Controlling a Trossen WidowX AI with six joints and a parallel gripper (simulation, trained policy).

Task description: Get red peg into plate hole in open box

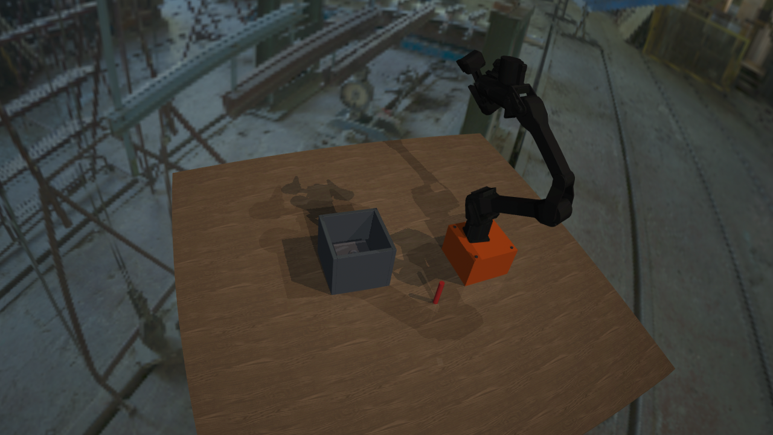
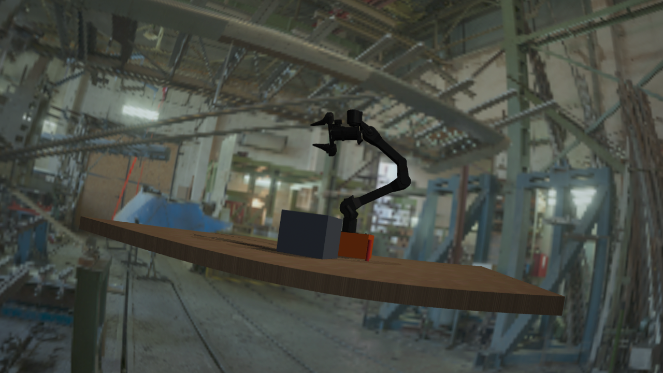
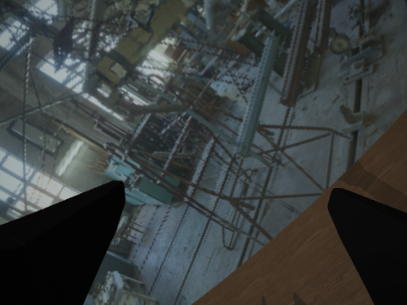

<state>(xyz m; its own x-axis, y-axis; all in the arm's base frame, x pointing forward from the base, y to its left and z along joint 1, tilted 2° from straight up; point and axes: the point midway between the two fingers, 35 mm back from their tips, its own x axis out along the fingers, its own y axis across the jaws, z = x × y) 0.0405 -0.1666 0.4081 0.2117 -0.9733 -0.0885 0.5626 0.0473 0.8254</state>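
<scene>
My gripper tip is now 460 mm above the red peg, 360 mm to the right of it and 100 mm short of it. From my gripper tip the other things lie so: grey plate: 450 mm below, 300 mm ahead, 210 mm to the left.
</scene>
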